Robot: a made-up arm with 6 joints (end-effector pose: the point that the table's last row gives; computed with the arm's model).
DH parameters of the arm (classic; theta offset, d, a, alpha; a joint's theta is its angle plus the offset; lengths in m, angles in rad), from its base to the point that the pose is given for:
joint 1: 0 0.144 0 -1.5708
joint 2: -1.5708 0 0.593 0
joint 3: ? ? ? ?
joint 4: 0 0.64 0 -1.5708
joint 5: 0 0 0 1.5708
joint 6: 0 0.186 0 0
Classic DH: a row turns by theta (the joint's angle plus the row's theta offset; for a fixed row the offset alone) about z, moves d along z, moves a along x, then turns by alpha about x.
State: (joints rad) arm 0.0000 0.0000 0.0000 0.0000 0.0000 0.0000
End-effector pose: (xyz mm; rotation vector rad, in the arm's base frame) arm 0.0 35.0 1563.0 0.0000 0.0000 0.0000
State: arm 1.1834 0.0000 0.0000 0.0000 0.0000 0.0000
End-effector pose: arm -32.4 13.2 1563.0 0.0000 0.0000 1.1834
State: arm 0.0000 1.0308 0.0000 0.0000 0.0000 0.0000
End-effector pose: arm 1217.1 35.0 873.6 0.0000 1.0308 0.0000
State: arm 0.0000 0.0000 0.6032 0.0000 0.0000 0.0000
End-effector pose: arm 468.6 35.0 1417.2 0.0000 0.6032 0.0000
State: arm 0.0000 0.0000 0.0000 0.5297 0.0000 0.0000
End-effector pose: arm 0.0 35.0 1563.0 0.0000 0.0000 0.5297
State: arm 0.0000 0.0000 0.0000 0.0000 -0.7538 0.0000
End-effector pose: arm -127.3 35.0 1512.6 0.0000 -0.7538 0.0000
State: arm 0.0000 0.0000 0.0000 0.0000 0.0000 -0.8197
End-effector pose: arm 0.0 35.0 1563.0 0.0000 0.0000 -0.8197
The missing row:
joint 3: 1.5708 0.035 0 1.5708
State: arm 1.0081 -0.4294 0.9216 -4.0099 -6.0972 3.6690
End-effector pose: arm 13.5 136.2 1418.8 -0.3469 0.2077 0.6931
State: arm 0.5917 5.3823 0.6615 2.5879 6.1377 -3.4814
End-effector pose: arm -541.1 -338.5 1318.2 0.1345 -0.0339 -0.2922
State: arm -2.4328 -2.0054 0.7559 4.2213 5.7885 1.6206
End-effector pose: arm 1050.7 752.2 187.6 1.5364 0.3448 2.6924
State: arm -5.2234 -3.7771 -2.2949 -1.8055 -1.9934 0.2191
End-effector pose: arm 74.4 541.5 209.7 -1.0600 -1.7369 -0.1247
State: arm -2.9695 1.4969 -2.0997 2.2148 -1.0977 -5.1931
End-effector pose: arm -275.2 51.0 841.2 -0.8315 -0.0994 0.5714
